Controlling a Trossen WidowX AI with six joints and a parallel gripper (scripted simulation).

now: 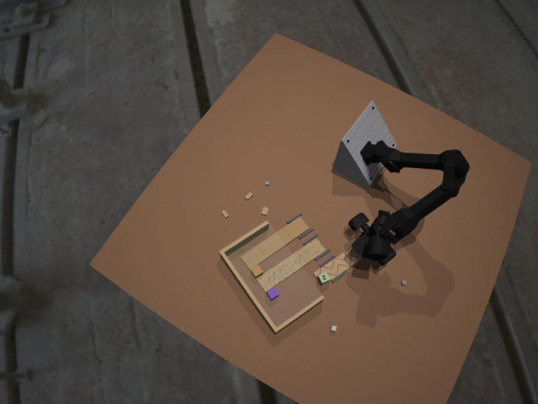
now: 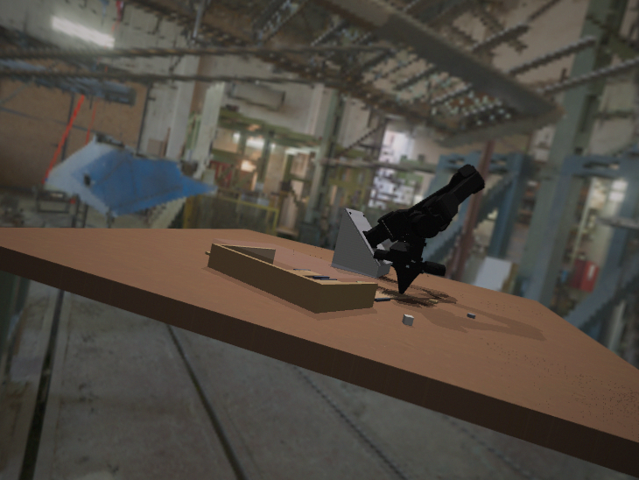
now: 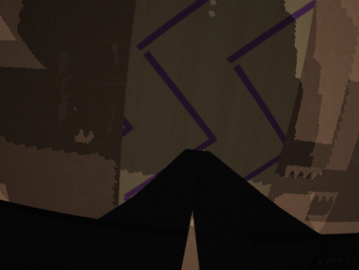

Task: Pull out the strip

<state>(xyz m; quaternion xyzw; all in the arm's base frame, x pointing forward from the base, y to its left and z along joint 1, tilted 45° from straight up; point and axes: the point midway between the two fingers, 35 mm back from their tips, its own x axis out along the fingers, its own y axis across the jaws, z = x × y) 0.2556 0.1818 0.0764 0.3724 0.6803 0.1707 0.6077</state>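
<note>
Right now the zigzag strip is 80 mm ahead of my gripper tip and 30 mm to the right of it. From my gripper tip the other things lie so: white block (300 mm ahead, 70 mm to the left).
</note>
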